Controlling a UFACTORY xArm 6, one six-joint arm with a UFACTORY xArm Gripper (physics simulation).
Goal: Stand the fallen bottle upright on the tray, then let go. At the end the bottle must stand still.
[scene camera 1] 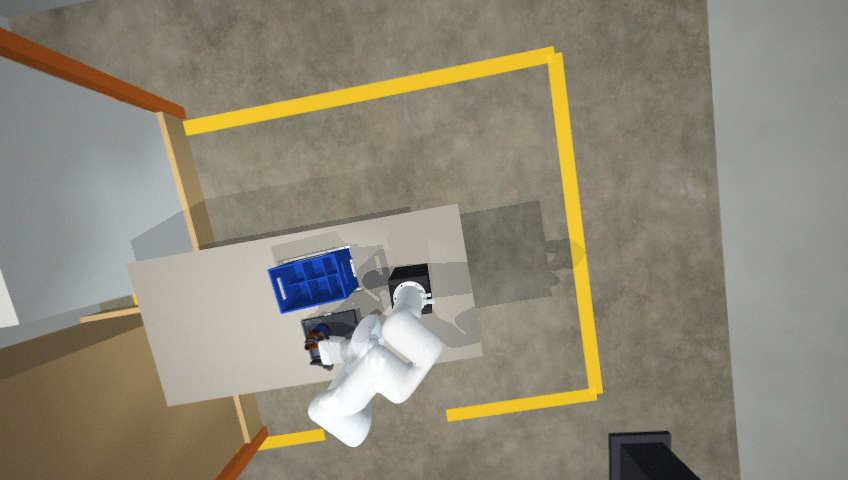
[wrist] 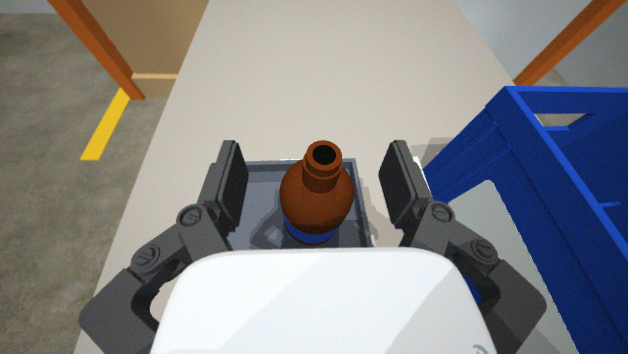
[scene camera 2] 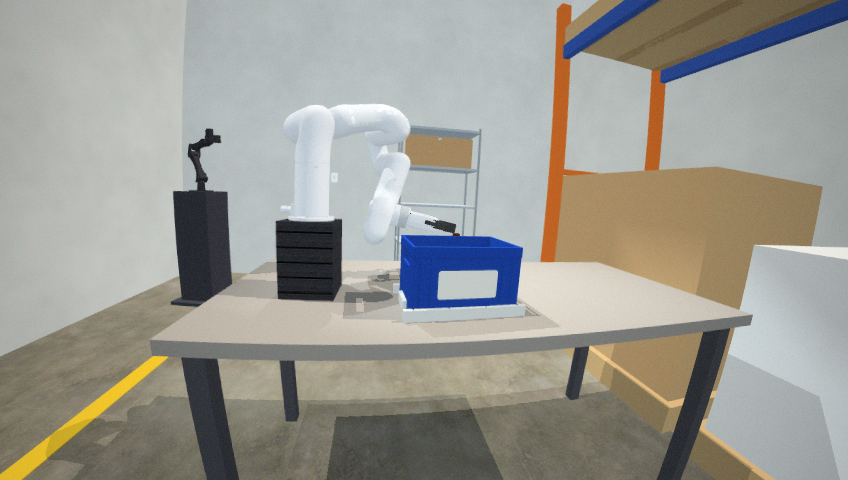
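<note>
The brown bottle with a blue band stands upright on the grey tray, as far as the wrist view shows. Its open mouth faces up, and its base is partly hidden behind the white gripper housing. In scene camera 2 a small reddish-brown bit, probably its top, shows over the crate's rim. My gripper is wide open and empty. Its fingers are apart from the bottle, one to each side of it in the wrist view, at about the height of its top or above.
A blue divided crate stands beside the tray, on the right in the wrist view, with a white rail at its foot. The black arm pedestal stands on the table.
</note>
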